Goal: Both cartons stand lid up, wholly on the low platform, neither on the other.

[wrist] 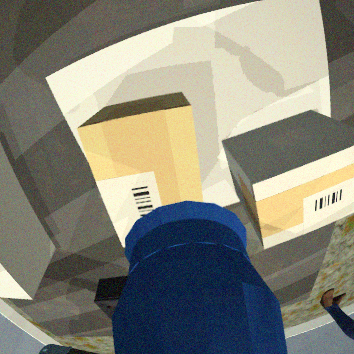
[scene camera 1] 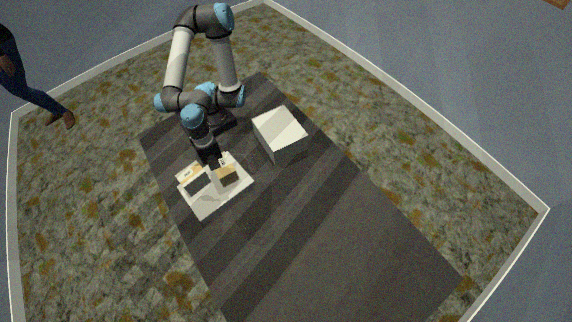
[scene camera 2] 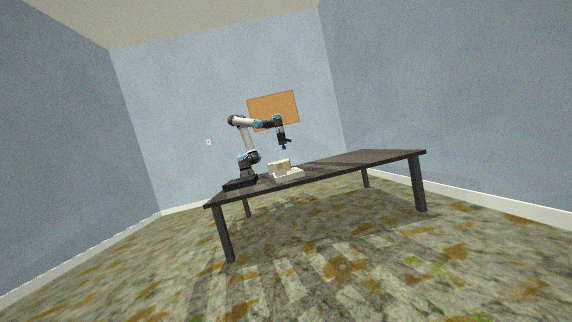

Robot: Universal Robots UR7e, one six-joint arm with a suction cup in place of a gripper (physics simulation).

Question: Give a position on a carton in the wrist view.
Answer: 142,153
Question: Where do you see a low white platform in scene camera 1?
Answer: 213,198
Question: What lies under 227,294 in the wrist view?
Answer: The suction cup.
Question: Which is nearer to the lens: the carton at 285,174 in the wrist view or the low white platform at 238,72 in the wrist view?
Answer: The carton.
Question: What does the carton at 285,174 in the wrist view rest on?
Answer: A low white platform.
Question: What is the suction cup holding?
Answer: Nothing.
